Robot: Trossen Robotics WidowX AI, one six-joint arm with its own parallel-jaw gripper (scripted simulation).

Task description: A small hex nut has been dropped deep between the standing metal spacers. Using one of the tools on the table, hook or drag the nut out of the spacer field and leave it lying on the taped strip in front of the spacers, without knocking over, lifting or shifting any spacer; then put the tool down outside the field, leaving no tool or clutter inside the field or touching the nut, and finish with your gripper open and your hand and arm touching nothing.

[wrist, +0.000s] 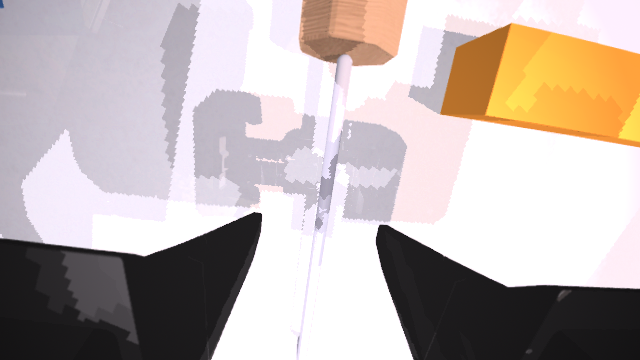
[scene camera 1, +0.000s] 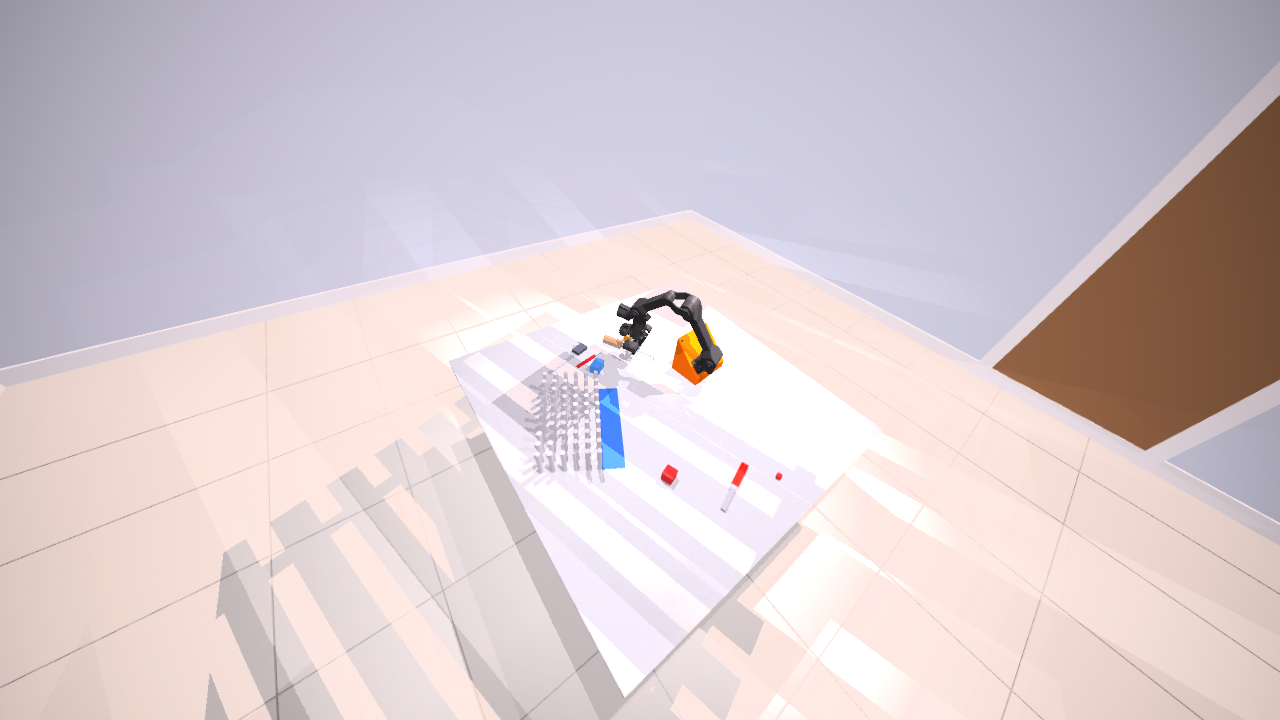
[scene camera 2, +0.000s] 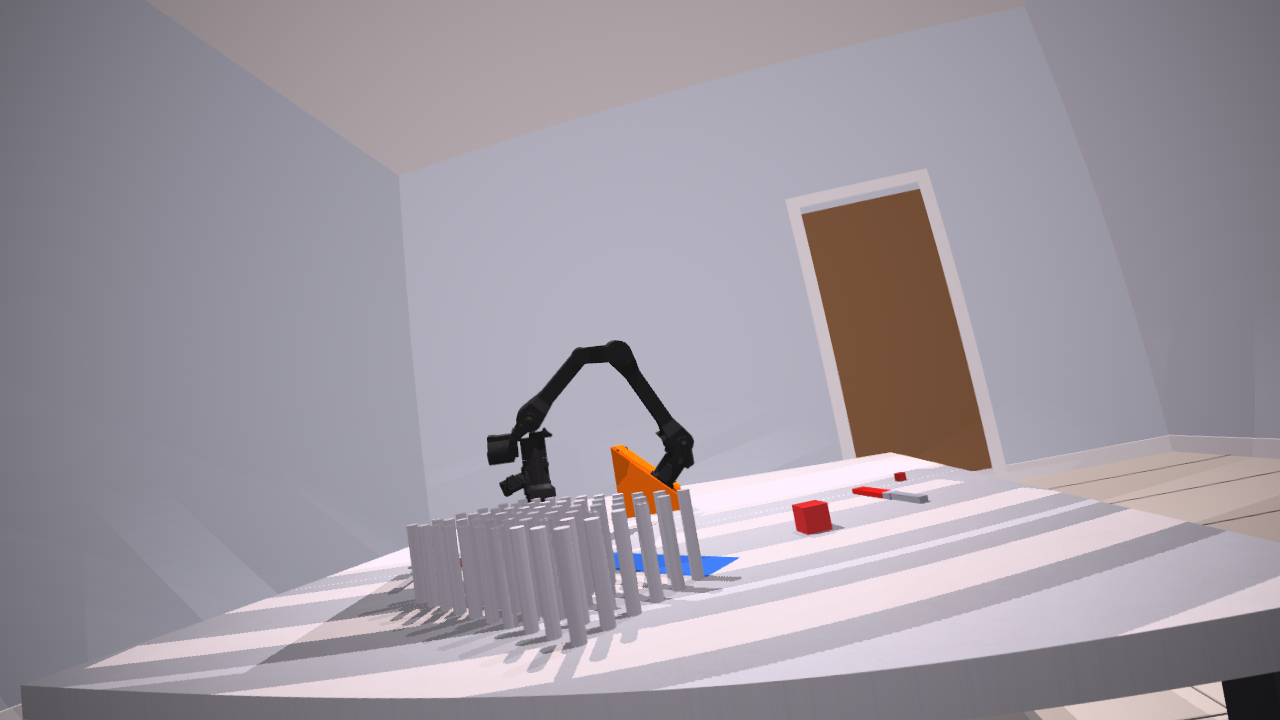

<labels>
The same spot on a blue taped strip: (scene camera 2: 711, 564) is (scene camera 1: 615, 462).
</labels>
